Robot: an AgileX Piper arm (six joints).
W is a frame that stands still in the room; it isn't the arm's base.
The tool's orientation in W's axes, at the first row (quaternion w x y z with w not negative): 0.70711, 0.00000, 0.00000, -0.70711
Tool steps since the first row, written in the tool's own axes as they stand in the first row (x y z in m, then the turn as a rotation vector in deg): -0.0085, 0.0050, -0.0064, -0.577, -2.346, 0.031; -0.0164, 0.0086, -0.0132, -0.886, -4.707, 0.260; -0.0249, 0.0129, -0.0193, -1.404, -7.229, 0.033; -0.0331, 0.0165, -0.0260, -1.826, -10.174, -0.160; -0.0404, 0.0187, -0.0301, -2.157, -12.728, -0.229
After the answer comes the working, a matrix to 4 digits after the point.
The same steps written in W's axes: 0.0050, 0.0085, -0.0064, -2.346, 0.577, 0.031; 0.0086, 0.0164, -0.0132, -4.707, 0.886, 0.260; 0.0129, 0.0249, -0.0193, -7.229, 1.404, 0.033; 0.0165, 0.0331, -0.0260, -10.174, 1.826, -0.160; 0.0187, 0.0404, -0.0301, -12.728, 2.157, -0.229
The tool's axes in the first row as the columns of a matrix, in W's axes (rounded; the answer above uses it unrounded):
0.0000, 1.0000, 0.0000
-1.0000, 0.0000, 0.0000
0.0000, 0.0000, 1.0000

